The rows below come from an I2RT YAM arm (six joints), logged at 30 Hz.
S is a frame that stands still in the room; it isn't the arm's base.
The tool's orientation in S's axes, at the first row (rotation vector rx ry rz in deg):
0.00, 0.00, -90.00
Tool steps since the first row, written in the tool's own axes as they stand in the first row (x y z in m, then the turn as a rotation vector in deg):
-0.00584, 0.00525, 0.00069, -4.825, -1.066, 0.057
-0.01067, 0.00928, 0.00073, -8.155, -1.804, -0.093
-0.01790, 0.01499, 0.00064, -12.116, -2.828, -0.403
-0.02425, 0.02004, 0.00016, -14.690, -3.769, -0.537
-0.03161, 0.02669, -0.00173, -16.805, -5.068, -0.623
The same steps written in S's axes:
0.00525, 0.00584, 0.00069, -1.066, 4.825, 0.057
0.00928, 0.01067, 0.00073, -1.804, 8.155, -0.093
0.01499, 0.01790, 0.00064, -2.828, 12.116, -0.403
0.02004, 0.02425, 0.00016, -3.769, 14.690, -0.537
0.02669, 0.03161, -0.00173, -5.068, 16.805, -0.623

